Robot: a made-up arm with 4 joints.
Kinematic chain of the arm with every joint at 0, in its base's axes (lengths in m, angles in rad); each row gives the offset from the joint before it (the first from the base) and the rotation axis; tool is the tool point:
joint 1: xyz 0 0 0.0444 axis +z
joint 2: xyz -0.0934 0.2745 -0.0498 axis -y
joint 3: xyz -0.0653 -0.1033 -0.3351 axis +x
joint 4: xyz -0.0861 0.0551 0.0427 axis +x
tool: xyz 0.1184 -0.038 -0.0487
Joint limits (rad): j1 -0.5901..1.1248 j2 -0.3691..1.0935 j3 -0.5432..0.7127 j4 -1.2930..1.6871
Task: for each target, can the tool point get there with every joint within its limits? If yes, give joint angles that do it. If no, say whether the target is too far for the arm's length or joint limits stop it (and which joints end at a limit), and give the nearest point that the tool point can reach.
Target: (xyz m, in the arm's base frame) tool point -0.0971 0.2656 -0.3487
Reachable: yes | joints -0.2465 -0.0941 0.0953 0.7607
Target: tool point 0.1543 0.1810 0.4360
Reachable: no: joint limits stop it (at a limit: joint 2, joint 3, joint 4) | nearest point 0.1773 0.2080 -0.1526 | short by 0.590 m
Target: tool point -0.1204 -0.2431 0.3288
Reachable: no: joint limits stop it (at a limit: joint 1, joint 2, joint 4) | nearest point -0.2339 -0.1345 -0.2469 | short by 0.597 m
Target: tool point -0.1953 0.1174 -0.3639
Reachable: yes | joints 0.5027 0.0330 -0.2886 0.2637
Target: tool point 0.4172 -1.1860 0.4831
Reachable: no: too far | nearest point 0.2000 0.0226 -0.1703 | short by 1.391 m
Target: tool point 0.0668 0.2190 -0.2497
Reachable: yes | joints 0.3166 0.8440 0.5877 -0.0236
